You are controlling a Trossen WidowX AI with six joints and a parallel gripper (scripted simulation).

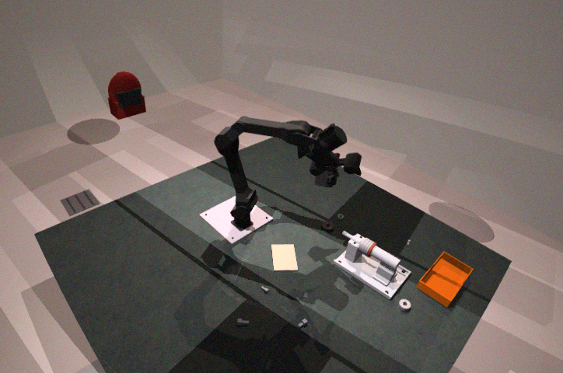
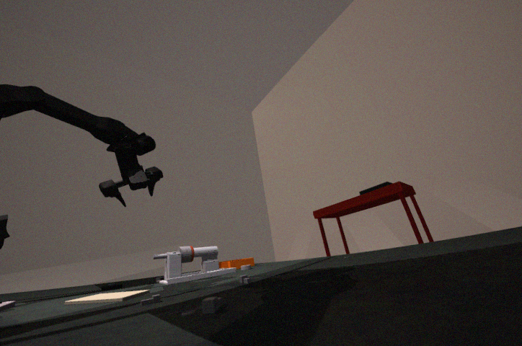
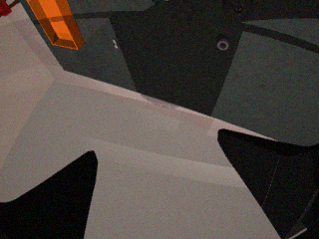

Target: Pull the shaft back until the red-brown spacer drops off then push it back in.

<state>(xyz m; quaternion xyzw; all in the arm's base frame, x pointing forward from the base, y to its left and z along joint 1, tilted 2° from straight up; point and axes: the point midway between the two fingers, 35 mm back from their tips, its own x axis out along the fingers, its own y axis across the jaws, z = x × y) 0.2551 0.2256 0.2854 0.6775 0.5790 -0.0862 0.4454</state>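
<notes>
Now: the shaft 14 cm ahead of my gripper tip, 4 cm to the right of it and 20 cm below it. Round my gripper tip: orange tray 41 cm ahead, 12 cm to the left, 27 cm below; cream pad 4 cm behind, 24 cm to the right, 27 cm below.
</notes>
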